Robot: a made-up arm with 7 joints.
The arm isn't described. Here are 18 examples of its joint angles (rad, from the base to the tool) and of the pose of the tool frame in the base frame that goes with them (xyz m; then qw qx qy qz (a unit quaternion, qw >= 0)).
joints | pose
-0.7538 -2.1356 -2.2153 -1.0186 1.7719 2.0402 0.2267 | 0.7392 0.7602 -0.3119 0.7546 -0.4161 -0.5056 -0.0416
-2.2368 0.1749 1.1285 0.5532 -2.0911 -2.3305 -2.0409 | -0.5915 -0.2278 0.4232 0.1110 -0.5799 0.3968 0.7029
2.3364 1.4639 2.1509 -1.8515 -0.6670 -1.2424 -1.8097 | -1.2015 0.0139 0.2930 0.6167 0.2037 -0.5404 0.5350
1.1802 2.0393 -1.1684 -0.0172 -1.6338 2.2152 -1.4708 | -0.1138 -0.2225 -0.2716 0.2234 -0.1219 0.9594 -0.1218
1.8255 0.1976 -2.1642 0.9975 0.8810 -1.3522 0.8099 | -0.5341 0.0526 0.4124 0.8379 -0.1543 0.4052 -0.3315
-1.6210 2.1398 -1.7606 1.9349 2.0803 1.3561 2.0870 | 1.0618 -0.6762 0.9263 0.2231 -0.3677 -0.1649 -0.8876
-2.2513 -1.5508 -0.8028 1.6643 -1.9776 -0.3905 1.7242 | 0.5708 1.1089 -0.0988 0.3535 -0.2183 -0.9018 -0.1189
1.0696 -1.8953 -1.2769 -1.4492 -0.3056 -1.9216 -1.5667 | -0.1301 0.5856 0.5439 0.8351 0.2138 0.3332 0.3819
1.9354 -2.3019 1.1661 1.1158 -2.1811 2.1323 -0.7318 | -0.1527 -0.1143 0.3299 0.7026 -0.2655 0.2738 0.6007
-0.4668 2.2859 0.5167 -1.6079 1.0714 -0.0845 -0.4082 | -0.3222 0.6401 -0.3210 0.9151 -0.3877 -0.0209 0.1086
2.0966 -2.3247 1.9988 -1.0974 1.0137 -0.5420 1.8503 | -0.8398 0.0060 0.4381 0.4933 -0.4891 0.6967 0.1789
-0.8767 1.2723 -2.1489 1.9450 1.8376 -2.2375 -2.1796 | 0.6058 -0.5054 0.1855 0.7100 0.1606 0.3663 0.5797
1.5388 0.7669 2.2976 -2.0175 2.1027 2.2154 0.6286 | -0.8251 -0.0254 -0.5854 0.0479 0.0341 0.8964 -0.4394
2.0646 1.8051 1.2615 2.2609 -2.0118 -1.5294 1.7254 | -0.0775 0.7746 -0.2089 0.9936 -0.0668 -0.0891 0.0160
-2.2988 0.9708 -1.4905 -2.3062 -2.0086 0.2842 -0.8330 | -0.4247 -0.8554 0.2677 0.4524 -0.4428 0.4626 0.6207
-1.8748 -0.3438 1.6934 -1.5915 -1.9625 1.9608 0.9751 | 0.5522 -0.3926 0.0017 0.5708 -0.6736 0.3830 -0.2715
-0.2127 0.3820 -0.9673 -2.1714 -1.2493 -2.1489 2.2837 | -0.6697 -0.7301 -0.0595 0.0681 -0.7939 0.5932 -0.1149
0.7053 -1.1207 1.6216 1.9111 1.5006 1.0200 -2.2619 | -0.1478 -1.1862 0.3945 0.1972 0.8569 0.1336 -0.4572
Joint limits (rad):
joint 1: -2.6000..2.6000
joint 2: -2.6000..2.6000
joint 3: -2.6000..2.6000
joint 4: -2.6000..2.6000
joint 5: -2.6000..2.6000
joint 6: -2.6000..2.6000
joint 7: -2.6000..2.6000
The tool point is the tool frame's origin. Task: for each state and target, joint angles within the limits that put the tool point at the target. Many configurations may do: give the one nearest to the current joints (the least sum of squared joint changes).
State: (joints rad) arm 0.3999 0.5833 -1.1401 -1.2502 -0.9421 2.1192 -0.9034
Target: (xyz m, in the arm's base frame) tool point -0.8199 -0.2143 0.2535
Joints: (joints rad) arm 0.8198 0.4662 -1.2432 -0.8370 -0.1453 1.9817 -0.7113
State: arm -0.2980 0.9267 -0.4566 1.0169 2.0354 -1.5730 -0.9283
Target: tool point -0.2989 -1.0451 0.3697
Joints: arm 0.2766 0.8244 0.1191 1.2570 2.6000 -1.0202 -1.2117
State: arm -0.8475 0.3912 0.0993 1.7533 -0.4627 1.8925 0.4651
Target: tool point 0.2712 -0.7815 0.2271
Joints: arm -0.6635 0.6297 0.1652 1.9669 -0.6520 1.9635 0.4585
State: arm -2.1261 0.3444 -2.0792 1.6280 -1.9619 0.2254 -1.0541
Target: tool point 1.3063 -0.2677 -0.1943
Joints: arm -1.6767 0.1512 -1.7539 1.4399 -2.0423 -0.0915 -1.1134
